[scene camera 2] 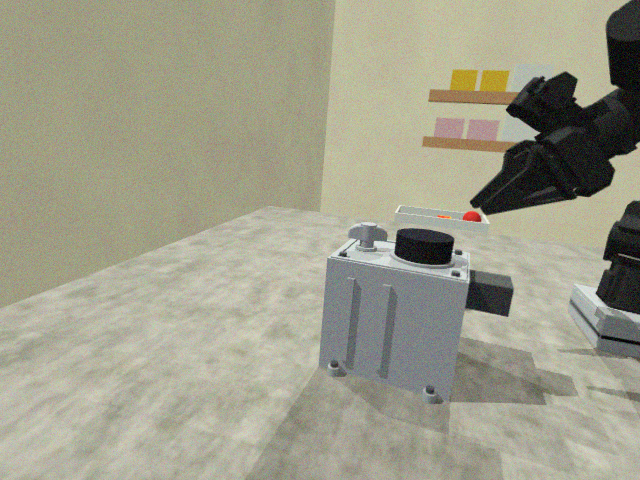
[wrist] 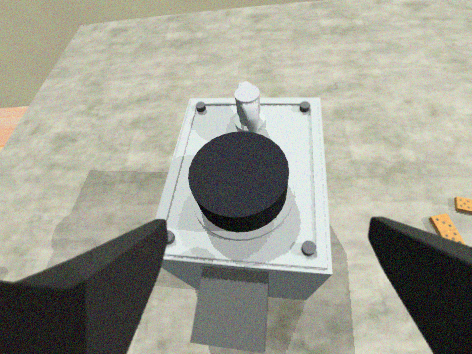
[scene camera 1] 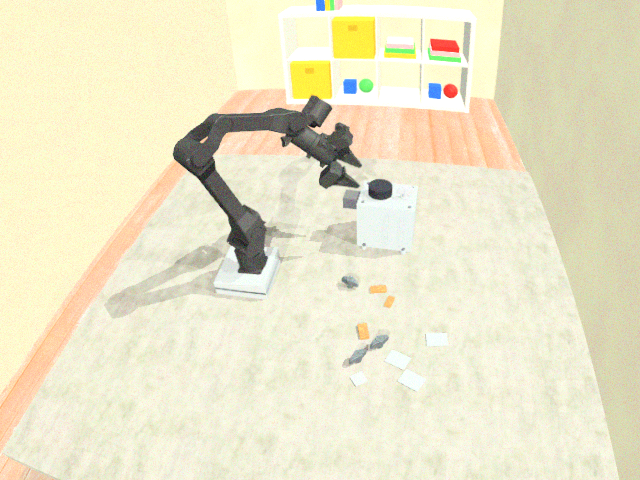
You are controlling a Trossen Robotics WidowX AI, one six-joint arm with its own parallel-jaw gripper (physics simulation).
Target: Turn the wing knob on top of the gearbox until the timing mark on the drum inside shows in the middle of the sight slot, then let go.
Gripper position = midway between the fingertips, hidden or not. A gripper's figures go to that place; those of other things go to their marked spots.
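Gearbox (scene camera 2: 394,315), 46 cm from the lens. My gripper (scene camera 2: 476,208), 50 cm from the lens.
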